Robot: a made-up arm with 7 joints. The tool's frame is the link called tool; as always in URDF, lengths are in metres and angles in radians.
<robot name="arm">
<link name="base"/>
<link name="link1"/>
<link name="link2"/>
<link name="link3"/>
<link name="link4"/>
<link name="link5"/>
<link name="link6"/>
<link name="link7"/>
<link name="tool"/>
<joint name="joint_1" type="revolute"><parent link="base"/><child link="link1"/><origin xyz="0.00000 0.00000 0.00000" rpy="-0.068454 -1.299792 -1.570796"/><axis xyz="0 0 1"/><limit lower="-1.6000" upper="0.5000" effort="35" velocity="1.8"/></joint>
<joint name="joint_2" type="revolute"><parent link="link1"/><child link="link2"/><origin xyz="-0.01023 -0.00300 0.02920" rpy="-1.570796 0.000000 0.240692"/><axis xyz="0 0 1"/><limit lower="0.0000" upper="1.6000" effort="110" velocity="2.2"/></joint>
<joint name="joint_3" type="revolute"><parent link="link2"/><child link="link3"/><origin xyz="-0.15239 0.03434 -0.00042" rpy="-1.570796 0.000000 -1.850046"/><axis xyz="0 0 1"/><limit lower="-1.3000" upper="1.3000" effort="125" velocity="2.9"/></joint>
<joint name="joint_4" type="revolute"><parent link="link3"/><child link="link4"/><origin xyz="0.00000 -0.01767 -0.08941" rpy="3.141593 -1.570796 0.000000"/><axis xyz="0 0 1"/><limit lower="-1.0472" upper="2.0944" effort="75" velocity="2.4"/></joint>
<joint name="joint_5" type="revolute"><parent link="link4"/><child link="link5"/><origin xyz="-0.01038 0.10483 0.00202" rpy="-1.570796 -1.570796 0.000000"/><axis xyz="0 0 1"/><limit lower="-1.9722" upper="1.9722" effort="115" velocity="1.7"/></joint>
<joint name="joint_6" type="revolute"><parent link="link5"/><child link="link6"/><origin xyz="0.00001 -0.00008 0.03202" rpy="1.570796 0.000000 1.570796"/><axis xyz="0 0 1"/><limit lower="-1.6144" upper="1.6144" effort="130" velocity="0.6"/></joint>
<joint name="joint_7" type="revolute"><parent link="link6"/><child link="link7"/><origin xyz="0.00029 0.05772 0.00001" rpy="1.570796 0.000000 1.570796"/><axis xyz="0 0 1"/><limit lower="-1.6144" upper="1.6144" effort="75" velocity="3.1"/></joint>
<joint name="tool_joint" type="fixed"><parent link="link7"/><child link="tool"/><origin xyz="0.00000 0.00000 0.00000"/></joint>
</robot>
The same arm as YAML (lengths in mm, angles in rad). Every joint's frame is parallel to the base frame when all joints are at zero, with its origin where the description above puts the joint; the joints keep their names.
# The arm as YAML. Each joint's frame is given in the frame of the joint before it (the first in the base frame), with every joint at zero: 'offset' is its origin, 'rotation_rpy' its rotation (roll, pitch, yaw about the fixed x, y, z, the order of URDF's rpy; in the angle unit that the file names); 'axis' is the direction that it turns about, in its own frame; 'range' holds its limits. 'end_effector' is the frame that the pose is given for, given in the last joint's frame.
length_unit: mm
angle_unit: rad
chain:
  - id: joint_1
    offset: [0.0, 0.0, 0.0]
    rotation_rpy: [0.0, 0.0, 0.0]
    axis: [0.068403, 0.961235, 0.26711]
    range: [-1.6, 0.5]
  - id: joint_2
    offset: [-1.0, 31.0, -2.0]
    rotation_rpy: [0.0, 0.0, 0.0]
    axis: [0.968889, -0.0002, -0.247497]
    range: [0.0, 1.6]
  - id: joint_3
    offset: [-39.0, 9.0, -151.0]
    rotation_rpy: [0.0, 0.0, 0.0]
    axis: [0.247497, -0.0001, 0.968889]
    range: [-1.3, 1.3]
  - id: joint_4
    offset: [-5.0, 0.0, -91.0]
    rotation_rpy: [0.0, 0.0, 0.0]
    axis: [0.0002, 1.0, 0.0]
    range: [-1.0472, 2.0944]
  - id: joint_5
    offset: [99.0, 2.0, -36.0]
    rotation_rpy: [0.0, 0.0, 0.0]
    axis: [0.968889, -0.0002, -0.247497]
    range: [-1.9722, 1.9722]
  - id: joint_6
    offset: [31.0, 0.0, -8.0]
    rotation_rpy: [0.0, 0.0, 0.0]
    axis: [0.0002, 1.0, 0.0]
    range: [-1.6144, 1.6144]
  - id: joint_7
    offset: [56.0, 0.0, -14.0]
    rotation_rpy: [0.0, 0.0, 0.0]
    axis: [0.247497, -0.0001, 0.968889]
    range: [-1.6144, 1.6144]
end_effector:
  offset: [0.0, 0.0, 0.0]
  rotation_rpy: [0.0, 0.2501, -0.0002]

